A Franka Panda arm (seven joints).
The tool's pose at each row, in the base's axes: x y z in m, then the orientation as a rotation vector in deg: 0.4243, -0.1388, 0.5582, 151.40, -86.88, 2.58; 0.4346, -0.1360, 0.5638, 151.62, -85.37, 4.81; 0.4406, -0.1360, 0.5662, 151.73, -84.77, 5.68; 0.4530, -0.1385, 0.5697, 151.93, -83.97, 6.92; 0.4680, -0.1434, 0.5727, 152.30, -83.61, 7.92; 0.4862, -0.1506, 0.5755, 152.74, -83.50, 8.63; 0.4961, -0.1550, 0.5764, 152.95, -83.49, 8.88; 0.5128, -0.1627, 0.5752, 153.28, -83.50, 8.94; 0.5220, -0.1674, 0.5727, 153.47, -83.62, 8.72; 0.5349, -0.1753, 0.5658, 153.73, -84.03, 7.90
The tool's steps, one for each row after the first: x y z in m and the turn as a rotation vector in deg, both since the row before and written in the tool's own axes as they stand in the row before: 0.0032, -0.0099, -0.0061, 0.32, 1.56, -0.87; 0.0033, -0.0050, -0.0024, 0.15, 0.60, -0.35; 0.0090, -0.0090, -0.0031, 0.28, 0.81, -0.49; 0.0124, -0.0099, -0.0021, 0.50, 0.49, -0.28; 0.0161, -0.0114, -0.0013, 0.55, 0.23, -0.16; 0.0091, -0.0059, 0.0001, 0.25, 0.05, -0.05; 0.0152, -0.0100, 0.0029, 0.28, -0.11, -0.08; 0.0085, -0.0053, 0.0035, 0.11, -0.23, 0.01; 0.0126, -0.0068, 0.0084, 0.07, -0.67, 0.15
